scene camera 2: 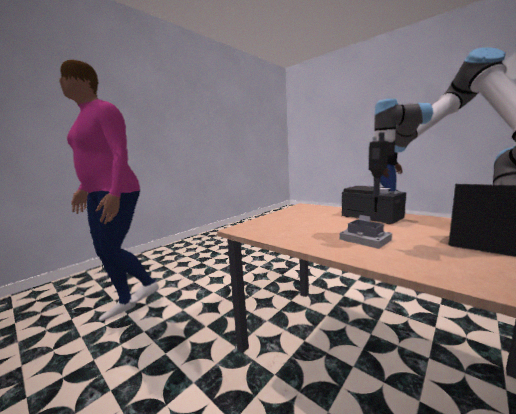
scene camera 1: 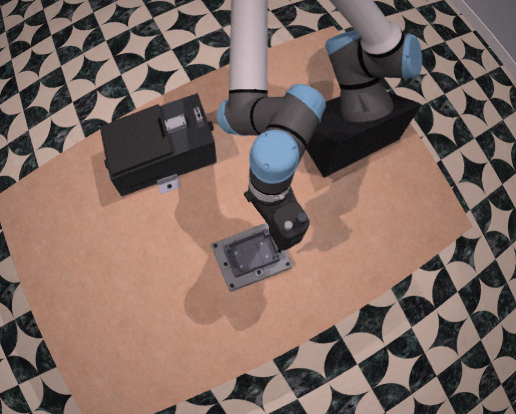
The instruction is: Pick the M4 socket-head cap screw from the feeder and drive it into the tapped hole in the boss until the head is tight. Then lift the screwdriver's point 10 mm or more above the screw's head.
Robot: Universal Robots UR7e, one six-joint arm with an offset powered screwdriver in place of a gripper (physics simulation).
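Observation:
The screwdriver point(scene camera 1: 289, 226) point(scene camera 2: 376, 209) hangs upright from the arm's wrist, over the right rear corner of the grey housing point(scene camera 1: 252, 254) point(scene camera 2: 365, 229) in scene camera 1. In scene camera 2 its thin dark lower end stands slightly above the housing, with a small gap visible. The housing lies on a grey plate point(scene camera 1: 220, 257) point(scene camera 2: 354, 239). The screwdriver's body hides the boss and its tapped hole in scene camera 1. The screw is too small or hidden to make out, at the point or in the hole. The black feeder point(scene camera 1: 137, 145) point(scene camera 2: 354, 202) stands apart at the table's back left.
A black pedestal point(scene camera 1: 357, 140) point(scene camera 2: 482, 220) carries the arm's base on the wooden table point(scene camera 1: 125, 300) point(scene camera 2: 290, 230). A small metal bracket point(scene camera 1: 169, 185) sits at the feeder's front. A person in magenta point(scene camera 2: 100, 145) walks at left; another person point(scene camera 2: 389, 179) is partly hidden behind the arm.

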